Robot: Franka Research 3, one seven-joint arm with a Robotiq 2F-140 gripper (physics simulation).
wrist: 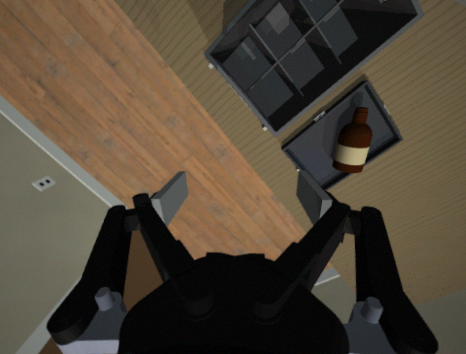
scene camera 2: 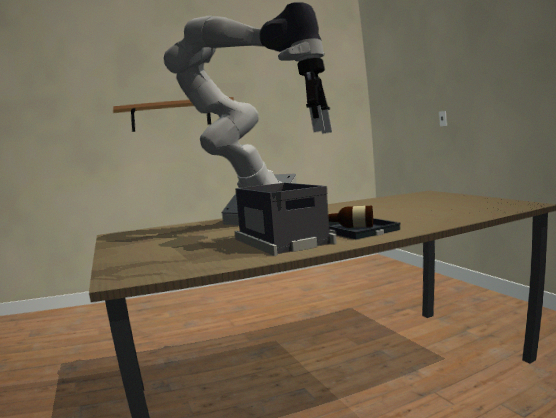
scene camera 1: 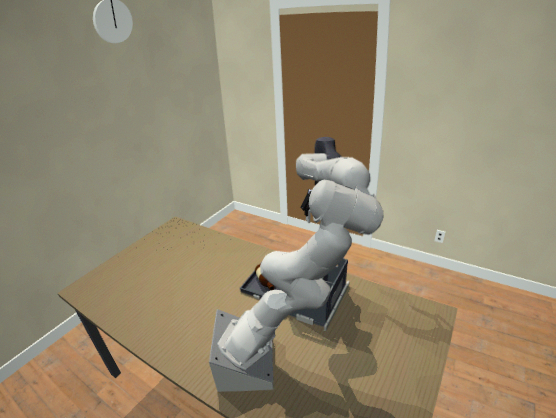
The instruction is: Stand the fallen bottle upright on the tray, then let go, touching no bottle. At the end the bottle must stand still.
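A brown bottle (scene camera 2: 359, 216) (wrist: 353, 147) with a cream label lies on its side on the dark tray (scene camera 2: 390, 229) (wrist: 310, 169). Its neck points towards the crate, and its base end rests at the opposite side of the tray. In scene camera 1 the bottle (scene camera 1: 263, 278) shows partly behind the arm, on the tray (scene camera 1: 250, 290). My gripper (scene camera 2: 322, 132) (wrist: 241, 183) is wide open and empty, high above the table and well away from the bottle. In scene camera 1 the gripper is mostly hidden by the arm.
A dark crate (scene camera 1: 338, 295) (scene camera 2: 302, 220) (wrist: 345, 64) with inner dividers stands right beside the tray on the wooden table (scene camera 1: 165, 280) (scene camera 2: 450, 210) (wrist: 425, 200). Its walls rise higher than the tray and the lying bottle. In the wrist view its compartments show no bottles.
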